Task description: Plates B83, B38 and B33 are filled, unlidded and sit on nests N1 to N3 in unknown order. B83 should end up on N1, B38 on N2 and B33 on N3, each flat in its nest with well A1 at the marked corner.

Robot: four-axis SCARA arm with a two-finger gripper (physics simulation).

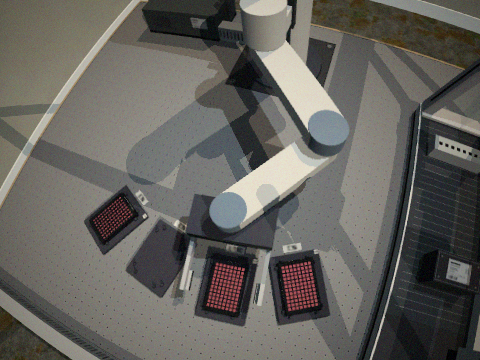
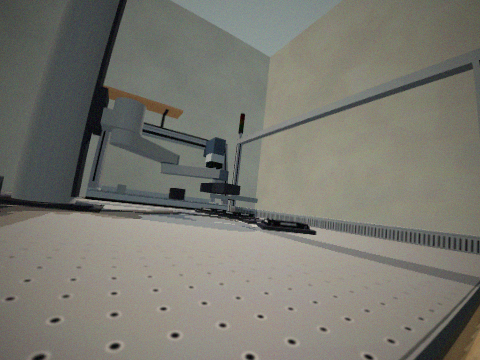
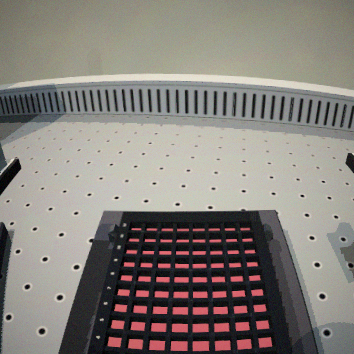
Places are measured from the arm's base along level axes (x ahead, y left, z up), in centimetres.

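Pixels of known places: gripper, between the fingertips: [image 1: 219, 298] [image 3: 181, 138].
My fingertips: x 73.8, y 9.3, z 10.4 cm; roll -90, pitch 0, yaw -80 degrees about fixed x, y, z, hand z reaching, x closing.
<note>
Behind a point stands the place of what it marks.
A plate with pink-red wells [image 1: 114, 218] {x 66.5, y -25.9, z 3.9 cm} lies in nest N3 [image 1: 104, 247] {x 74.8, y -25.8, z 2.5 cm} at the left. Nest N2 [image 1: 159, 260] {x 71.6, y -9.5, z 2.5 cm} is bare. Another filled plate [image 1: 225, 286] {x 71.1, y 8.6, z 3.9 cm} [image 3: 189, 287] {x 71.9, y 8.8, z 3.9 cm} sits in the nest [image 1: 231, 320] {x 78.2, y 12.7, z 2.5 cm} [image 3: 289, 295] {x 72.9, y 3.6, z 2.5 cm} between N2 and N1; its tag is partly hidden. A third filled plate [image 1: 299, 286] {x 65.3, y 24.6, z 3.8 cm} sits in nest N1 [image 1: 323, 295] {x 65.5, y 30.9, z 2.5 cm} at the right. All look flat. Plate names are not readable; the A1 corners are too small to tell. My gripper [image 1: 222, 287] {x 73.8, y 9.3, z 10.4 cm} [image 3: 181, 138] {x 73.8, y 9.3, z 10.4 cm} is open and empty, raised above the middle plate, with a finger out to each side.
A dark box [image 1: 182, 17] {x -3.5, y -37.7, z 10.7 cm} stands at the back left near the arm's base. At the right, beyond a rail, are a dark labelled box [image 1: 452, 271] {x 53.4, y 55.8, z 13.3 cm} and a white slotted block [image 1: 455, 151] {x 21.4, y 54.7, z 10.7 cm}. A slotted rim [image 3: 180, 102] {x 100.4, y 14.5, z 2.9 cm} runs along the table's edge beyond the plate.
</note>
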